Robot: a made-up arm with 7 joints. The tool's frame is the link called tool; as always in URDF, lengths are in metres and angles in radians. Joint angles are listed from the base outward.
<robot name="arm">
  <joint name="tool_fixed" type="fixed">
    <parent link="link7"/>
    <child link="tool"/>
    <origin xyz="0 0 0" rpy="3.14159 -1.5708 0"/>
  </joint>
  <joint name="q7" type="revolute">
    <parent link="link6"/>
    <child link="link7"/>
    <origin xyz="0.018 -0.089 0.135" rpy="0 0 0"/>
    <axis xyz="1 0 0"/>
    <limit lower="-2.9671" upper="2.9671"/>
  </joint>
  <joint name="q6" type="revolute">
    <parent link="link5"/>
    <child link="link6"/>
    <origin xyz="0 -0.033 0.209" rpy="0 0 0"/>
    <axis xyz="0 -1 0"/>
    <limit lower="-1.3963" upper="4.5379"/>
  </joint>
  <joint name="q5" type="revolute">
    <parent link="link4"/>
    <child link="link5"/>
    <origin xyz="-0.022 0.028 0.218" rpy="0 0 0"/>
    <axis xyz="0 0 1"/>
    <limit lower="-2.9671" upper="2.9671"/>
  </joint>
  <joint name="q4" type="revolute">
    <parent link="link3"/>
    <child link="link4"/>
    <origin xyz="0.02 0.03 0.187" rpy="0 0 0"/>
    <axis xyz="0 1 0"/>
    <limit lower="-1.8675" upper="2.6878"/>
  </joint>
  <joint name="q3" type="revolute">
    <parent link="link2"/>
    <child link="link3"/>
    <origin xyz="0 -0.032 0.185" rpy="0 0 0"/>
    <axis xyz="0 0 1"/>
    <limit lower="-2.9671" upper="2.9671"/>
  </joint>
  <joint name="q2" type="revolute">
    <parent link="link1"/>
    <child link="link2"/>
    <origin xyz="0 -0.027 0.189" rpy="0 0 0"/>
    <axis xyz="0 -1 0"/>
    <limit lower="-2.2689" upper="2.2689"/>
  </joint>
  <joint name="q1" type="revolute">
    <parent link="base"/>
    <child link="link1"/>
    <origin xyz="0 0 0.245" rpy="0 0 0"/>
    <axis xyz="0 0 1"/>
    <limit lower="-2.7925" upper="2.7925"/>
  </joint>
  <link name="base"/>
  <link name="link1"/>
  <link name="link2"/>
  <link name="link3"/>
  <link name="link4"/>
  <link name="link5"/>
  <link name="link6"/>
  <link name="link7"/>
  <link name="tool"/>
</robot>
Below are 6 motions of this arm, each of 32 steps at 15 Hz.
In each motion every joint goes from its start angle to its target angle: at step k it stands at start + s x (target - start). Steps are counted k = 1, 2, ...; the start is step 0. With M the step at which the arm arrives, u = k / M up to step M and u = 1 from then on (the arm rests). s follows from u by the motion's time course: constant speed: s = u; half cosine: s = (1 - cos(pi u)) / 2; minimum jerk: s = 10 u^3 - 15 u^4 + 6 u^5.
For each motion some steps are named. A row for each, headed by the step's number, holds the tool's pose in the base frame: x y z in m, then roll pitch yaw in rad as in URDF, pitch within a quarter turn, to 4 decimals.
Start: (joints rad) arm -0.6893 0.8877 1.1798 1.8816 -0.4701 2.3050 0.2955
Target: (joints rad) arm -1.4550 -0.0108 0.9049 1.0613 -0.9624 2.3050 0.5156
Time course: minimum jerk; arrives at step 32
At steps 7, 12, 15, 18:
7: 0.0435 0.3860 0.8607 1.2351 -0.4537 2.8110
12: 0.1116 0.3321 0.9470 1.1098 -0.4660 2.7709
15: 0.1588 0.2628 1.0107 1.0055 -0.4592 2.7127
18: 0.1922 0.1704 1.0665 0.9013 -0.4430 2.6230

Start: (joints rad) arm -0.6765 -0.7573 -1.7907 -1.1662 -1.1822 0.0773 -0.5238
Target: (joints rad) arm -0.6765 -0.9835 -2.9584 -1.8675 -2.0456 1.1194 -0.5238
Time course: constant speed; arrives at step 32
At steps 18, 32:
18: 0.4957 -0.1788 0.2054 -1.5949 0.2926 -0.6116
32: 0.1807 -0.3895 0.1267 -2.6175 0.1957 -1.0393

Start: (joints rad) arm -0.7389 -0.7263 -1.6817 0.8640 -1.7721 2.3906 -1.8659
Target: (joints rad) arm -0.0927 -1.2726 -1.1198 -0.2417 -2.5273 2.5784 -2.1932
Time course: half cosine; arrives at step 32
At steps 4, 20, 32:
4: 0.2748 -0.5882 0.8240 -1.7721 0.0338 -3.0475
20: 0.6871 -0.2097 0.5710 -2.2419 -0.8024 -1.8083
32: 0.7015 0.0367 0.4872 -2.5473 -1.0043 -1.0816

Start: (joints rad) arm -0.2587 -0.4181 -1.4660 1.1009 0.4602 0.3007 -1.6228
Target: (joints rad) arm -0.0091 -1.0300 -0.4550 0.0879 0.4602 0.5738 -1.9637
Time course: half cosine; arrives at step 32
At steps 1, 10, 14, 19, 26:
1: 0.0887 -0.6312 0.9994 2.4544 0.0264 0.0841
10: 0.3427 -0.5897 1.0075 2.3649 0.1980 0.4854
14: 0.5191 -0.5078 0.9886 2.3295 0.2951 0.8145
19: 0.6878 -0.3603 0.9486 2.2884 0.3510 1.2386
26: 0.7813 -0.1981 0.9093 2.1867 0.3305 1.6364

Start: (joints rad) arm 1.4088 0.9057 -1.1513 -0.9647 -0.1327 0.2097 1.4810
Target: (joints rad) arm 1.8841 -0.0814 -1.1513 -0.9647 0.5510 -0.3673 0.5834
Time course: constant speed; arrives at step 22
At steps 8, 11, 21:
8: -0.3084 -0.5669 0.9109 -0.4656 0.2197 -1.4350
11: -0.2664 -0.5128 1.0016 -0.5097 -0.0785 -1.4268
21: -0.2267 -0.2159 1.2000 -0.2244 -1.0856 -1.6036

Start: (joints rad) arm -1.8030 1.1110 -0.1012 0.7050 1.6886 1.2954 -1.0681
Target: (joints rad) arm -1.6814 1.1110 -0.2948 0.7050 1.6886 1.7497 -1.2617
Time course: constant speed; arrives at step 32
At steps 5, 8, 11, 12, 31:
5: -0.0772 0.4370 1.0861 0.3042 0.3084 1.8701
8: -0.0909 0.4364 1.0791 0.2469 0.3394 1.8557
11: -0.1041 0.4356 1.0719 0.1880 0.3687 1.8390
12: -0.1084 0.4353 1.0694 0.1679 0.3780 1.8330
31: -0.1807 0.4240 1.0206 -0.2478 0.5058 1.6775

